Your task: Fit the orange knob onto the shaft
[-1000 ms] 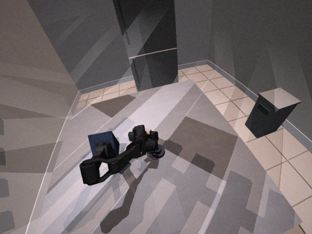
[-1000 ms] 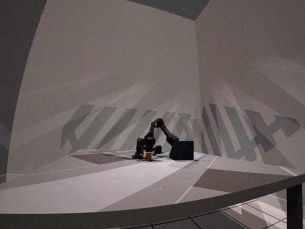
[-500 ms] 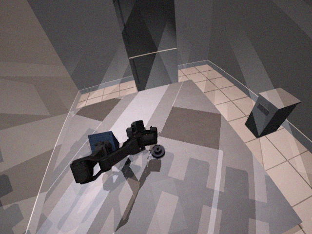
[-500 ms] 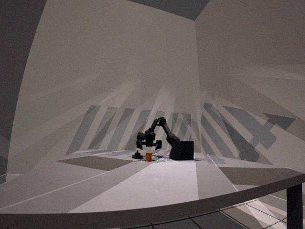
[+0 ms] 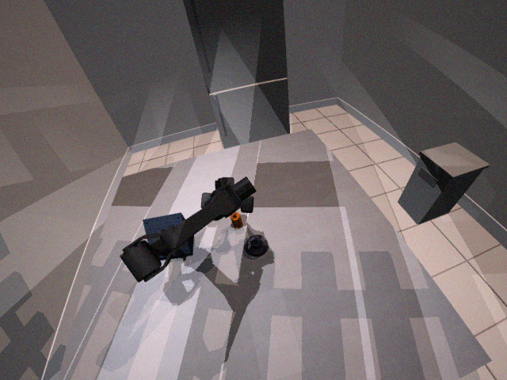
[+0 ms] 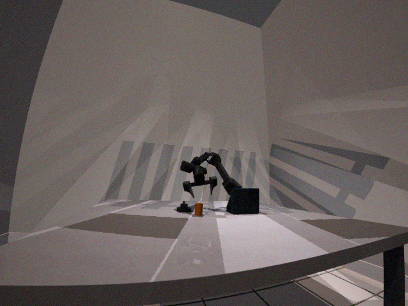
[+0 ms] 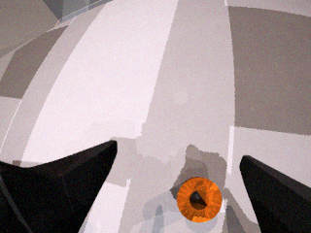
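The orange knob lies 10 mm ahead of my gripper tip, 40 mm to the right of it and 70 mm below it. From my gripper tip the other things lie so: round pedestal 60 mm ahead, 170 mm to the right, 70 mm below.
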